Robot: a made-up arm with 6 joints. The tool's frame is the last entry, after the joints.
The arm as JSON. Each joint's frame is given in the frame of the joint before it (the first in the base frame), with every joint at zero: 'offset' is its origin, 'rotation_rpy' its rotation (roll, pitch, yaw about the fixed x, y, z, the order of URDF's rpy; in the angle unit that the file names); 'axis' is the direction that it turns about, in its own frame. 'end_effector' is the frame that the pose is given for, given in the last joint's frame.
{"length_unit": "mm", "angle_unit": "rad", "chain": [
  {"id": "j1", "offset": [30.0, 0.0, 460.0], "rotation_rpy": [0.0, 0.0, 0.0], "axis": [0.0, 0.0, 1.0]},
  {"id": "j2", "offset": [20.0, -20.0, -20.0], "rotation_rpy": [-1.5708, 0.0, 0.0], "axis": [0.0, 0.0, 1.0]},
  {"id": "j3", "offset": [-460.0, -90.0, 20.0], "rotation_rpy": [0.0, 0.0, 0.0], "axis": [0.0, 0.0, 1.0]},
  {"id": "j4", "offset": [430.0, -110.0, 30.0], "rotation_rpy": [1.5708, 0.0, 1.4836], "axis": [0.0, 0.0, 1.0]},
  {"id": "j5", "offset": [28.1, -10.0, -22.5], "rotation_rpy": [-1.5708, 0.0, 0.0], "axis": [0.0, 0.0, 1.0]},
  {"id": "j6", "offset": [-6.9, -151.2, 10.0], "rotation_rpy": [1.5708, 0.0, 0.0], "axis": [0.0, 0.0, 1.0]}
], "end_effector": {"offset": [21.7, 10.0, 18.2], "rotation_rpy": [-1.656, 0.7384, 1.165]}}
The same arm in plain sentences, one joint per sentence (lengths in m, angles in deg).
The arm has six revolute joints in a row. What follows holds with every joint at zero, and every direction is one of the base frame's. Joint 1 lies 0.03 m along +x and 0.46 m along +z from the base frame's origin and turns about +z. Joint 2 lies 0.02 m along +x and 0.02 m along -y and 0.02 m along -z from joint 1 and turns about +y. Joint 3 lies 0.46 m along -x and 0.02 m along +y and 0.09 m along +z from joint 2 and turns about +y. Joint 4 lies 0.43 m along +x and 0.03 m along +y and 0.11 m along +z from joint 3 and turns about the direction (0.9962, 0, 0.0871). Joint 5 lies 0.02 m along -x and 0.01 m along -y and 0.03 m along -z from joint 4 and turns about +y. Joint 6 lies 0.15 m along +x and 0.01 m along +y and 0.02 m along +z from joint 5 and turns about the direction (0.9962, 0, 0.0871). The tool frame, which is the frame that the pose is given for, lies 0.02 m along +x and 0.01 m along +y and 0.02 m along -z from joint 6; its axes are the base frame's turned by roll 7.46, pitch 20.45 and yaw 133.51 deg (as in URDF: about the fixed x, then y, then z).
